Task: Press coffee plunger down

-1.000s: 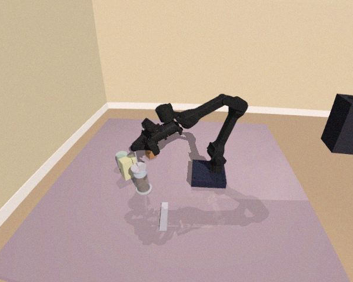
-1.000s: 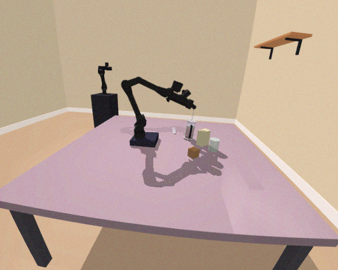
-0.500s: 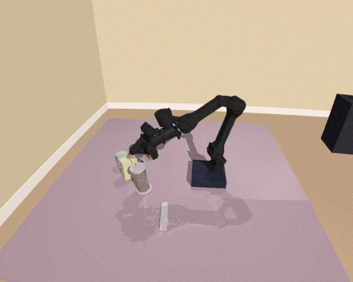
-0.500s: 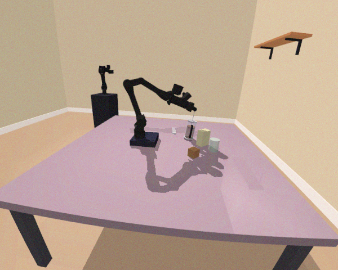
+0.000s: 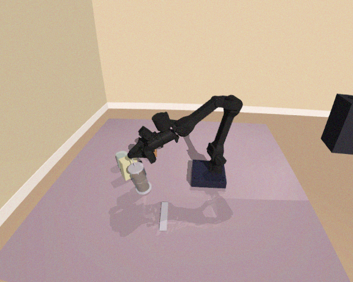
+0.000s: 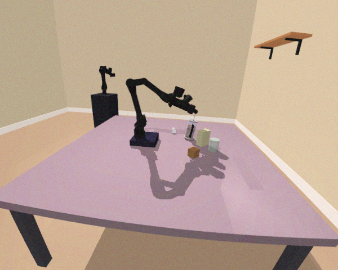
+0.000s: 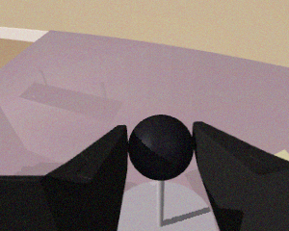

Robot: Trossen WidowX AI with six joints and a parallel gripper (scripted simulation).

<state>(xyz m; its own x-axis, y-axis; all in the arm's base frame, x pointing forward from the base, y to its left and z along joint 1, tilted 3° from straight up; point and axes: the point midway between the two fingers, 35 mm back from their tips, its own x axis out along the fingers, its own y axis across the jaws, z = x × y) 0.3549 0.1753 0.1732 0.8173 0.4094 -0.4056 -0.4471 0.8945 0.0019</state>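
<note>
Right now my gripper tip is 11 cm above the coffee press, 3 cm to the left of it and 2 cm past it. The rest, counted from my gripper tip: brown cube 30 cm to the right, 19 cm below, 1 cm ahead; pale yellow box 16 cm below, 11 cm to the right, 7 cm ahead.
</note>
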